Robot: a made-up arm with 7 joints. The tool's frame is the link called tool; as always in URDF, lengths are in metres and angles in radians. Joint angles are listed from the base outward.
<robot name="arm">
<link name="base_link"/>
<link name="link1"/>
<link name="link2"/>
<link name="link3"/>
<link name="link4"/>
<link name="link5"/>
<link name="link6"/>
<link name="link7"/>
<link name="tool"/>
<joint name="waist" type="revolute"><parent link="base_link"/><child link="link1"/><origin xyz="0.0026 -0.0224 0.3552"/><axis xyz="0 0 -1"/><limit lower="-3.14" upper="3.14"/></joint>
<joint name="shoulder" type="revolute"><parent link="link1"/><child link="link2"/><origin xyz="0.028 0.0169 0.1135"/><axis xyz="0 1 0"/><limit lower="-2" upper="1.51"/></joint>
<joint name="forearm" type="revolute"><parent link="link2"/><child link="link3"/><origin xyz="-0.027 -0.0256 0.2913"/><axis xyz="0 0 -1"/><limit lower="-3.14" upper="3.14"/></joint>
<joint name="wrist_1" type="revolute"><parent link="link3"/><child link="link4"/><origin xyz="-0.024 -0.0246 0.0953"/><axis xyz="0 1 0"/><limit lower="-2.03" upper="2.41"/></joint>
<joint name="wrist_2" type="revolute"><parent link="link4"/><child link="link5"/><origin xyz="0.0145 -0.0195 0.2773"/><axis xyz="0 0 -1"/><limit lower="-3.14" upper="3.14"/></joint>
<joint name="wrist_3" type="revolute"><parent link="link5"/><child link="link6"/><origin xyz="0.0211 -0.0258 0.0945"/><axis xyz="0 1 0"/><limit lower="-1.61" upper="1.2"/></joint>
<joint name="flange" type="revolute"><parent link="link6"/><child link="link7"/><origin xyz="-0.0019 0.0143 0.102"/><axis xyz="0 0 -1"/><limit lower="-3.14" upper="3.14"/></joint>
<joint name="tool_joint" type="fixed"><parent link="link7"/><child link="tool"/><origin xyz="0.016 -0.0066 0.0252" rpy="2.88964 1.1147 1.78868"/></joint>
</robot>
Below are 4 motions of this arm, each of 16 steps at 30 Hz.
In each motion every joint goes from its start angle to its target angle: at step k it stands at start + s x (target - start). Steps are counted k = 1, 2, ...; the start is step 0. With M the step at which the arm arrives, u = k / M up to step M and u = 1 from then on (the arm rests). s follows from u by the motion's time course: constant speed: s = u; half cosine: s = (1 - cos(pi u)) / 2; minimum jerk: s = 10 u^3 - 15 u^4 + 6 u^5.
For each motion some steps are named. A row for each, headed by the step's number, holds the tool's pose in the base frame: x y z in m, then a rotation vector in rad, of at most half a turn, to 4 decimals.
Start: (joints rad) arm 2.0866 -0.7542 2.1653 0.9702 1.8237 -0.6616 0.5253
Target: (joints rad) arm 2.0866 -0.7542 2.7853 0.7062 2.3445 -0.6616 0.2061
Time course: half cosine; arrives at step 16
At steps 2, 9, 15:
2: 0.0193 0.6479 0.7888 0.1136 0.7351 -0.5700
9: 0.1517 0.6636 0.7742 0.2481 0.3504 -0.8668
15: 0.2418 0.6505 0.7832 0.3293 0.0567 -1.0778

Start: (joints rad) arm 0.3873 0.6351 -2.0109 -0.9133 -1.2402 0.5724 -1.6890
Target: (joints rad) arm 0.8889 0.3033 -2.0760 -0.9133 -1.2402 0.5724 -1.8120
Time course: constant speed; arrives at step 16
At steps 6, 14, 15, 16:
6: 0.1927 -0.5827 1.0375 -2.1191 -0.1516 1.0808
14: -0.0089 -0.5448 1.0974 -2.2863 0.0219 0.8199
15: -0.0325 -0.5350 1.1040 -2.3070 0.0466 0.7898
16: -0.0555 -0.5242 1.1104 -2.3276 0.0720 0.7602

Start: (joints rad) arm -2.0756 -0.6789 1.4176 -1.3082 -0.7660 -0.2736 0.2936
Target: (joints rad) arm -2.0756 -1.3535 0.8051 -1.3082 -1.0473 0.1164 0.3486
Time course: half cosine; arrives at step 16
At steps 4, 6, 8, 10, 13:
4: -0.1578 -0.6827 0.7189 1.1712 0.7041 1.2575
6: -0.1163 -0.7206 0.6332 1.2043 0.7136 1.3403
8: -0.0728 -0.7469 0.5238 1.2394 0.7021 1.4344
10: -0.0363 -0.7525 0.4092 1.2726 0.6662 1.5209
13: -0.0031 -0.7330 0.2738 1.3126 0.5950 1.6073

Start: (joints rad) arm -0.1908 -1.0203 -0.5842 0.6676 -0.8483 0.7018 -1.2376
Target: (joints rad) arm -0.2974 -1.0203 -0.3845 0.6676 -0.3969 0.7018 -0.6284
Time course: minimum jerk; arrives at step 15
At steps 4, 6, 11, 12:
4: -0.4666 0.0839 1.0334 -1.7352 2.0210 -0.1996
6: -0.4519 0.0635 1.0448 -1.4908 2.0452 -0.2369
11: -0.4085 -0.0044 1.0752 -0.7989 2.0834 -0.3527
12: -0.4036 -0.0131 1.0782 -0.7208 2.0851 -0.3674

